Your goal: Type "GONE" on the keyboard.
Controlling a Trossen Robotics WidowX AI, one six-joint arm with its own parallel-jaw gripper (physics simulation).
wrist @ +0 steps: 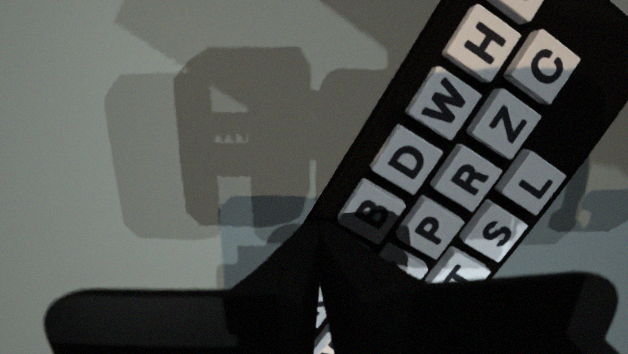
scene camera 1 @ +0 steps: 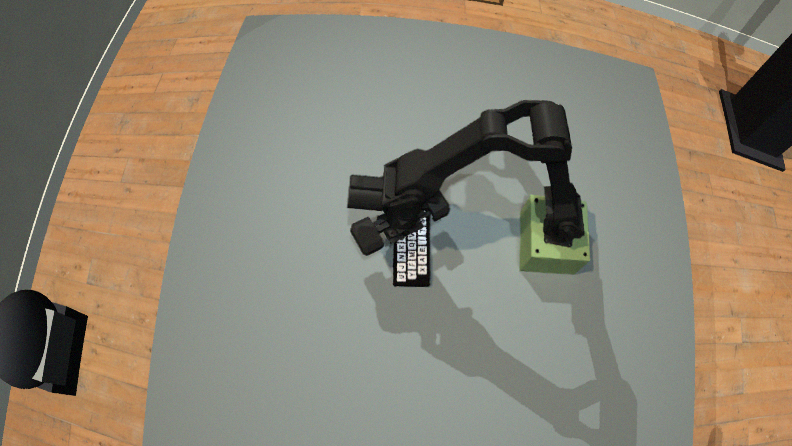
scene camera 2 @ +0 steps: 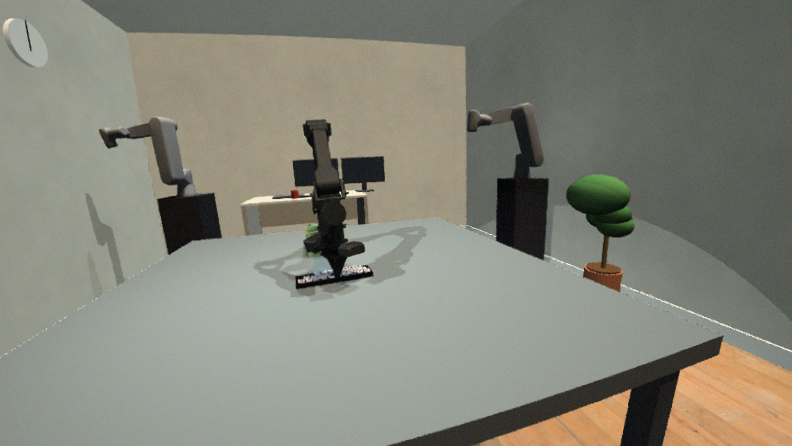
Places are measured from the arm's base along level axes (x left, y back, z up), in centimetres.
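Pixels of known places: gripper, fingertip midpoint: [wrist: 317, 233] [scene camera 1: 395, 235] [scene camera 2: 337, 276]; arm's base, link origin: [scene camera 1: 558, 230].
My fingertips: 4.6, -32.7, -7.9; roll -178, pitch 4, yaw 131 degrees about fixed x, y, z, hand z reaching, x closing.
Observation:
For each thing: its top centre in the pictures, then the offset to it from my fingertips, as dx, dy, dz. Level surfaces: height alone.
- black keyboard, top centre: [wrist: 405, 265] [scene camera 1: 411, 232] [scene camera 2: 334, 272] -1.1, +3.1, +0.2
- B key, top centre: [wrist: 372, 214] -1.8, +0.8, +0.2
- N key, top centre: [scene camera 1: 401, 257] +4.3, +2.0, +0.2
- E key, top centre: [scene camera 1: 422, 250] +2.0, +5.8, +0.2
- table, surface height: dz -1.6
A black keyboard [scene camera 1: 412, 282] [scene camera 2: 318, 283] [wrist: 592, 92] with white letter keys lies flat on the table. My gripper [scene camera 2: 338, 274] [wrist: 317, 233] is shut and empty, pointing down, its tips at or just above the keyboard's middle; contact cannot be told. In the wrist view the tips are beside the B key [wrist: 372, 212] and cover the key below it; its letter cannot be read. In scene camera 1 the arm hides the tips and the keyboard's upper half, while the N key [scene camera 1: 401, 256] and E key [scene camera 1: 422, 249] show. I cannot make out G or O.
The arm's green base block [scene camera 1: 528, 238] stands on the table [scene camera 1: 266, 221] [scene camera 2: 332, 360] to the right of the keyboard in scene camera 1. A potted plant [scene camera 2: 601, 196], two other arms on pedestals and a desk with monitors [scene camera 2: 363, 168] stand beyond the table.

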